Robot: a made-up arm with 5 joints. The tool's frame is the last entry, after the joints. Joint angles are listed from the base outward. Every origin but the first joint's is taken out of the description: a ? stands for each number. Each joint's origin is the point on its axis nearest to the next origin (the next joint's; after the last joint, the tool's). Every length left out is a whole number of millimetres.
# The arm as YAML. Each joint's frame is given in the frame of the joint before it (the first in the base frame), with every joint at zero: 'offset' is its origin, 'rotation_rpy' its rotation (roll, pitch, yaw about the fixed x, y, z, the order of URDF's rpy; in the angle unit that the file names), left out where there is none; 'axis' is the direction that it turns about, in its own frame. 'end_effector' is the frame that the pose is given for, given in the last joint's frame.
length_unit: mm
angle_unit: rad
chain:
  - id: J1
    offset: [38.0, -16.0, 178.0]
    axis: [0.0, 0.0, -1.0]
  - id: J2
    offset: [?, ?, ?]
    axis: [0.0, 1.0, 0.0]
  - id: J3
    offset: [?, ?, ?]
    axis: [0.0, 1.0, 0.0]
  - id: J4
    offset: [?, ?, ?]
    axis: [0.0, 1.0, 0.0]
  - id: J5
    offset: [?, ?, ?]
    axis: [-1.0, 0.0, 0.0]
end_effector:
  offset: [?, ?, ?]
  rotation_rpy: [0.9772, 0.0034, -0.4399]
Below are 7 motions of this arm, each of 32 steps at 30 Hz.
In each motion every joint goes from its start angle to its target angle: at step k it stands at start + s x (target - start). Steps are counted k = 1, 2, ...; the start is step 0. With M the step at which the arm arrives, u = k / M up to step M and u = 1 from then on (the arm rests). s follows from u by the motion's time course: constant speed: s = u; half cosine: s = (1 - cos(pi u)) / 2; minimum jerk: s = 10 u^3 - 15 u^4 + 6 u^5.
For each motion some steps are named. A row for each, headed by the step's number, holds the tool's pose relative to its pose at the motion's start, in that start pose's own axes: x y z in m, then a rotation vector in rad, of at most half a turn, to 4 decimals.
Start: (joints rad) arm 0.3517 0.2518 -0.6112 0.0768 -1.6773
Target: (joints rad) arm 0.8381 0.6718 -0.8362 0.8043 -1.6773
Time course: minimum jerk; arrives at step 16
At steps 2, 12, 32:
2: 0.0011 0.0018 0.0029 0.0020 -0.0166 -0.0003
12: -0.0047 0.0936 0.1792 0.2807 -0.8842 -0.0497
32: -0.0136 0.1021 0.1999 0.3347 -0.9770 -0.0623

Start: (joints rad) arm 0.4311 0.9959 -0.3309 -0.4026 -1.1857
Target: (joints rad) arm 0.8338 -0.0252 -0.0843 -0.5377 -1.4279
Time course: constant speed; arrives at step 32
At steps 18, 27, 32:
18: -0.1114 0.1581 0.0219 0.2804 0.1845 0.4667
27: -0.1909 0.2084 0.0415 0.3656 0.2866 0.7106
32: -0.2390 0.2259 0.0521 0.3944 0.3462 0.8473

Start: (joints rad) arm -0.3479 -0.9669 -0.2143 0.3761 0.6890
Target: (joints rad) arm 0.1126 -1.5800 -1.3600 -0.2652 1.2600
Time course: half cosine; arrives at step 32
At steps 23, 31, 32:
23: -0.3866 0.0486 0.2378 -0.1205 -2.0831 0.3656
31: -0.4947 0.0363 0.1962 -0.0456 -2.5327 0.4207
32: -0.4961 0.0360 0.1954 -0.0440 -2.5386 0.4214

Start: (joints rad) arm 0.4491 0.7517 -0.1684 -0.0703 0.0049
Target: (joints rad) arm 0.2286 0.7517 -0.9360 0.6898 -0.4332
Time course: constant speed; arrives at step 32
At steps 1, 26, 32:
1: -0.0015 0.0059 0.0012 0.0094 0.0073 -0.0001
26: -0.0815 0.1298 0.0367 0.2328 0.2040 -0.0229
32: -0.1103 0.1498 0.0467 0.2829 0.2542 -0.0345

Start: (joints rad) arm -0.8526 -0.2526 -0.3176 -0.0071 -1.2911
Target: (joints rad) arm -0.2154 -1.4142 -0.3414 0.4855 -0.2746
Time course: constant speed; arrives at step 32
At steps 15, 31, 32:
15: -0.1695 0.1017 -0.0254 -0.4565 -0.1991 0.6022
31: -0.3576 0.0518 -0.0685 -0.9586 -0.5663 1.2157
32: -0.3671 0.0438 -0.0709 -0.9896 -0.5939 1.2527

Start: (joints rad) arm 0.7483 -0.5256 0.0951 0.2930 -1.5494
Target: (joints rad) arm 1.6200 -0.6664 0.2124 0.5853 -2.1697
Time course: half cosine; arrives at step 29
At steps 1, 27, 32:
1: -0.0001 0.0005 0.0005 0.0024 -0.0016 0.0009
27: -0.1176 0.1198 0.1639 0.9012 -0.3208 0.4882
32: -0.1198 0.1203 0.1655 0.9123 -0.3215 0.4962

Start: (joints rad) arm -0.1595 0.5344 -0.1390 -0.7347 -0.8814
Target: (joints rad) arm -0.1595 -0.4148 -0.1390 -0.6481 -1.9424
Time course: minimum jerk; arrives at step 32
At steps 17, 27, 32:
17: -0.0655 0.1587 -0.0344 0.6038 0.4195 0.1890
27: -0.1592 0.2487 -0.0393 0.9362 0.8688 0.2554
32: -0.1672 0.2539 -0.0390 0.9552 0.9052 0.2570

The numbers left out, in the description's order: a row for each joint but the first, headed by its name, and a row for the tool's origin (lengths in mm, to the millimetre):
J2: 64.0 -22.0 0.0
J3: 9.0 0.0 98.0
J4: 226.0 0.0 34.0
J5: 72.0 0.0 -2.0
tool: 0.0 -1.0 10.0

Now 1 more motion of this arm.
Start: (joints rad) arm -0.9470 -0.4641 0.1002 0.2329 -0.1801
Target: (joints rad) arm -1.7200 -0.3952 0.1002 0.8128 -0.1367
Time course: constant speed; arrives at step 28
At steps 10, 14, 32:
10: -0.0340 0.0104 -0.0790 -0.1277 0.3290 -0.0717
14: -0.0545 0.0134 -0.1073 -0.1936 0.4567 -0.0907
32: -0.1502 0.0164 -0.1829 -0.4859 0.8740 -0.1091

